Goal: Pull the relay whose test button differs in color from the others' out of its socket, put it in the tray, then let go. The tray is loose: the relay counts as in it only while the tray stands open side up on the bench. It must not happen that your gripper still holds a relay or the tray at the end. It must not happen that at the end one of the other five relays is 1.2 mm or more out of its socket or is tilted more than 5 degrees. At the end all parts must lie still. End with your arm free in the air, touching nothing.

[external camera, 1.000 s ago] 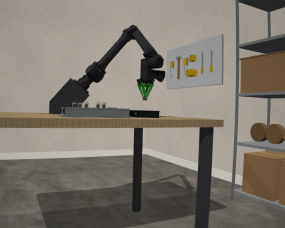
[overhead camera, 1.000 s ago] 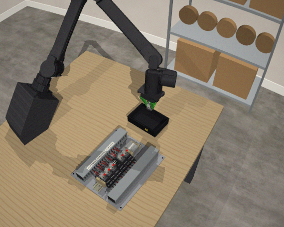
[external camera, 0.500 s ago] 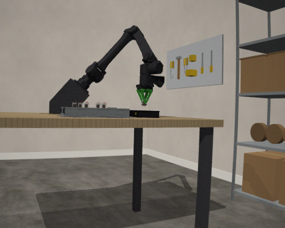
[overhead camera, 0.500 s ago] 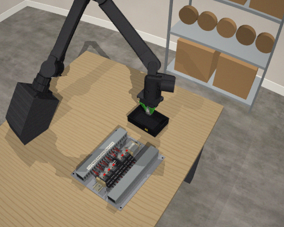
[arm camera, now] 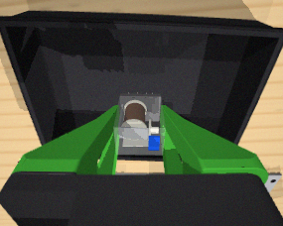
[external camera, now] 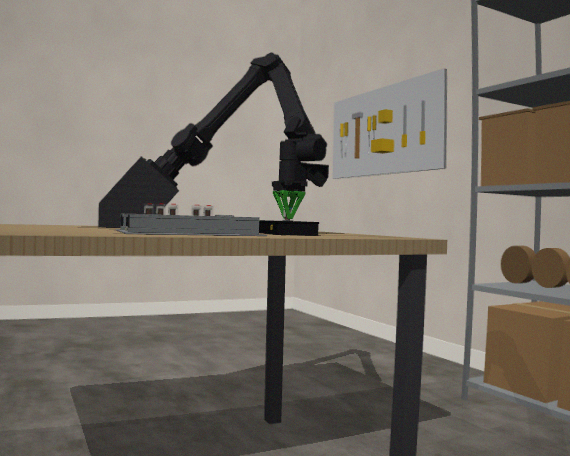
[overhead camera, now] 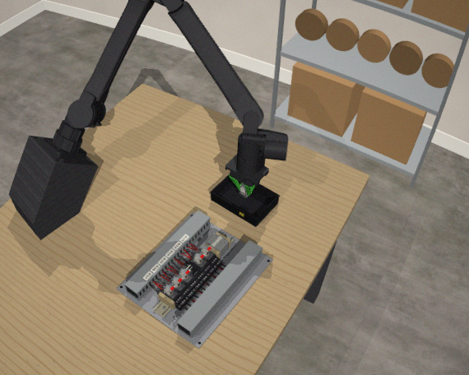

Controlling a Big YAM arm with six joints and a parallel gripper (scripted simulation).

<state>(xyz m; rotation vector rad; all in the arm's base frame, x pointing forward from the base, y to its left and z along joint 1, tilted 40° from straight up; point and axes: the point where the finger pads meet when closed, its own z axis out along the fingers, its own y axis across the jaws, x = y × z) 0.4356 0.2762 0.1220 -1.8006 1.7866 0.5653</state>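
The black tray lies 3 cm below my hand. Round my hand: grey relay: right at my hand.
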